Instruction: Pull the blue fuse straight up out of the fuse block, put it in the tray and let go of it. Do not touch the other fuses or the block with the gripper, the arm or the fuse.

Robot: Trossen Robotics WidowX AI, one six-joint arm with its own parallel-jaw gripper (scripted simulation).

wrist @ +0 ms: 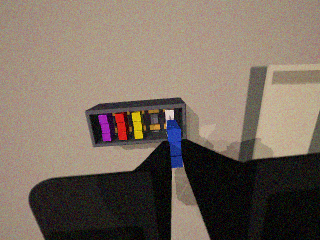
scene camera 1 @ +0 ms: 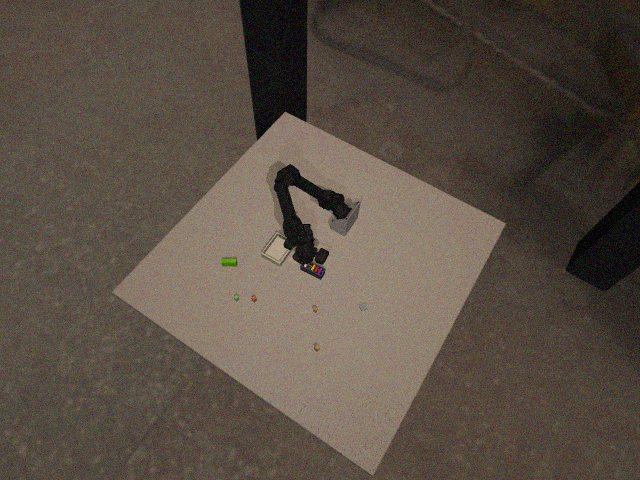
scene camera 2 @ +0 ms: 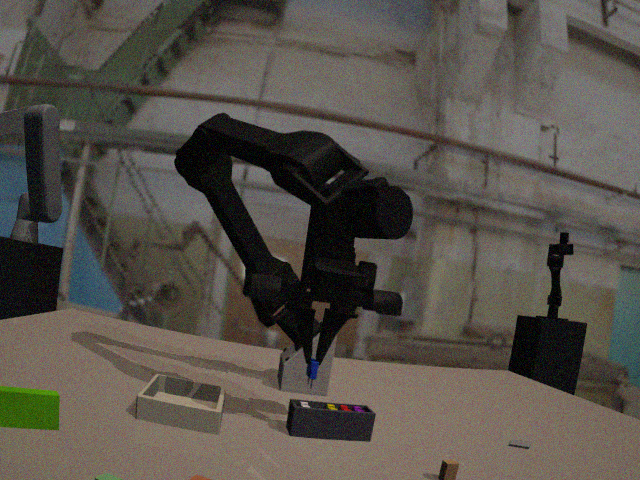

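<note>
A blue fuse is held in the gripper (scene camera 2: pixel 312 364), which can be seen from the wrist as well (wrist: pixel 174 146). The scene also has a tray (scene camera 2: pixel 191 405).
</note>
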